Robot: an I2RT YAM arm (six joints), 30 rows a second.
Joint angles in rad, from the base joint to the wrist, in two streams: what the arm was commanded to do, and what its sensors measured. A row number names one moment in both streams.
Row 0, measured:
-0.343 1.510 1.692 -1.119 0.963 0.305
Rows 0 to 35, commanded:
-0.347 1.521 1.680 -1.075 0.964 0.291
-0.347 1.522 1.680 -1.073 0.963 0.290
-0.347 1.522 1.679 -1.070 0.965 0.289
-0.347 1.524 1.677 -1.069 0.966 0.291
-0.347 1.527 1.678 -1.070 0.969 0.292
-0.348 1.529 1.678 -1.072 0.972 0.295
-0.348 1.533 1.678 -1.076 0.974 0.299
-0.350 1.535 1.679 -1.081 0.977 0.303
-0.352 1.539 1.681 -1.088 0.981 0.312
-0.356 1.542 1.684 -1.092 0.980 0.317
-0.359 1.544 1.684 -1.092 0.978 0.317
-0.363 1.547 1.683 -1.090 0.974 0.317
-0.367 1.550 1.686 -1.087 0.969 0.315
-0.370 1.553 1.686 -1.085 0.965 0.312
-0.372 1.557 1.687 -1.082 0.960 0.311
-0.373 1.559 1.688 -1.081 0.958 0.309
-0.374 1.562 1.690 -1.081 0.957 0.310
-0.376 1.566 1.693 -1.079 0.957 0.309
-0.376 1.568 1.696 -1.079 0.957 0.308
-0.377 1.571 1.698 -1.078 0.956 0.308
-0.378 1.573 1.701 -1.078 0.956 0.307
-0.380 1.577 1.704 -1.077 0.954 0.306
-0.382 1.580 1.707 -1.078 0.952 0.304
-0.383 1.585 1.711 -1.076 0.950 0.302
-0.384 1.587 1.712 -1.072 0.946 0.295
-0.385 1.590 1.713 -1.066 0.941 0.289
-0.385 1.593 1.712 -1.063 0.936 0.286
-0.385 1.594 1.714 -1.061 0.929 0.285
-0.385 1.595 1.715 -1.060 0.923 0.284
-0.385 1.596 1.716 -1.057 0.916 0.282
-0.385 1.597 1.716 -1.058 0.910 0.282
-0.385 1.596 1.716 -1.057 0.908 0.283
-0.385 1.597 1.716 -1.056 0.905 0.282
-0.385 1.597 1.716 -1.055 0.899 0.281
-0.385 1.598 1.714 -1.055 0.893 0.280
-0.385 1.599 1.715 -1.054 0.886 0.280
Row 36, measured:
-0.381 1.588 1.694 -1.077 0.903 0.284
